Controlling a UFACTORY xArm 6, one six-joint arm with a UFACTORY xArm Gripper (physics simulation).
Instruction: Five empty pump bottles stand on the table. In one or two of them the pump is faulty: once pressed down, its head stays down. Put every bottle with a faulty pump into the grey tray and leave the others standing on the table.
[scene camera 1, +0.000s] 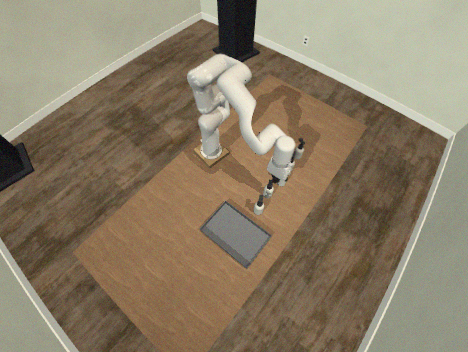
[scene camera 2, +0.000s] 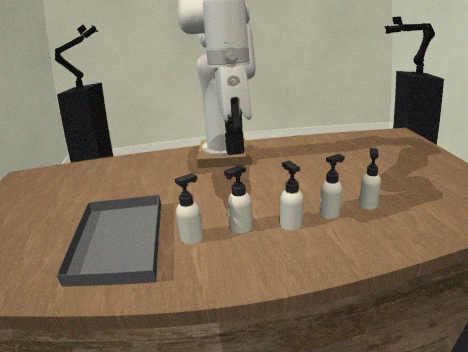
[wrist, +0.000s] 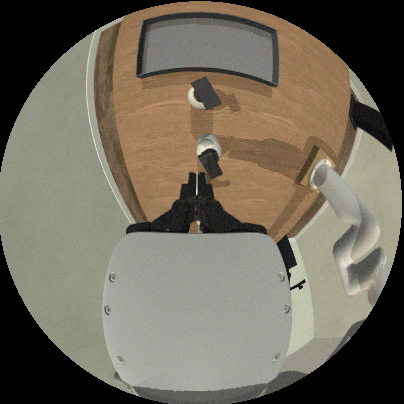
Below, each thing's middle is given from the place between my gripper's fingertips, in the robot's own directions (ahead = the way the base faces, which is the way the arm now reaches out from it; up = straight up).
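With the grey tray (scene camera 2: 116, 241) as the reference, my gripper is 28 cm to the left of it, 17 cm above it and 4 cm short of it.
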